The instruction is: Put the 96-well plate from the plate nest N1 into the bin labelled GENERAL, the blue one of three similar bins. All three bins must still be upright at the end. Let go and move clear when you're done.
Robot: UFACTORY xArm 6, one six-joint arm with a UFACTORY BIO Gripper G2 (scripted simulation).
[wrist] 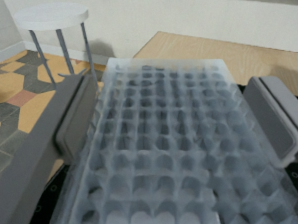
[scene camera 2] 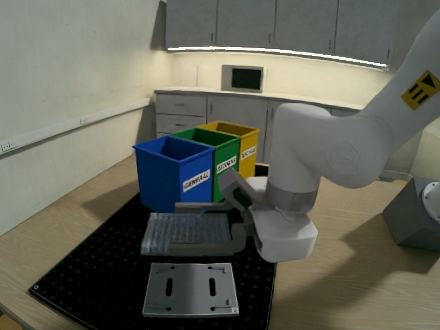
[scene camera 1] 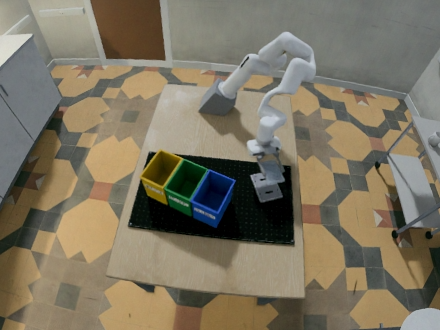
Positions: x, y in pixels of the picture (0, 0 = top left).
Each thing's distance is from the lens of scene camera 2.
clear 96-well plate point(scene camera 2: 162, 228): 0.35 m
blue general bin point(scene camera 2: 163, 181): 0.58 m
green bin point(scene camera 2: 225, 154): 0.66 m
grey plate nest N1 point(scene camera 2: 190, 291): 0.45 m
The marked spots on the green bin and the blue general bin are 0.19 m apart.
